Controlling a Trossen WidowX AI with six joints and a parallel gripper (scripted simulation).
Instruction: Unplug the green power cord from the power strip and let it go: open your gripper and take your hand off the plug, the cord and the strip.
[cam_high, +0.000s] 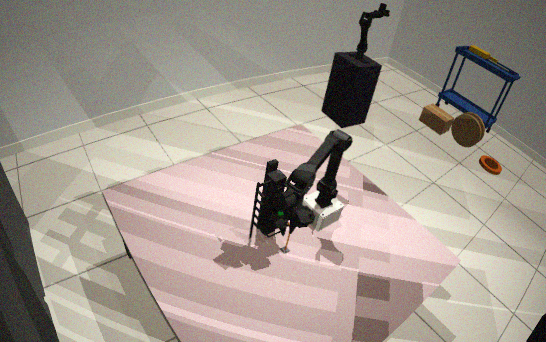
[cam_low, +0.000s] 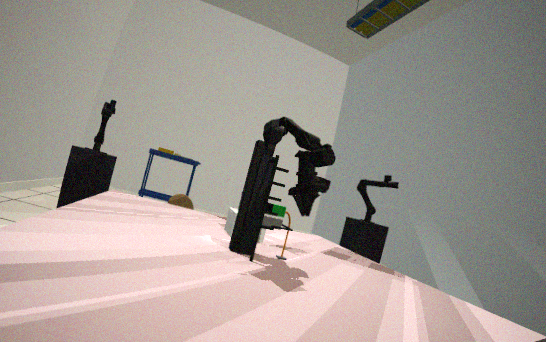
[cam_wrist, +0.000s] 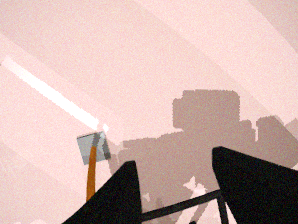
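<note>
The green plug is 30 mm behind my gripper tip and 100 mm to the right of it.
</note>
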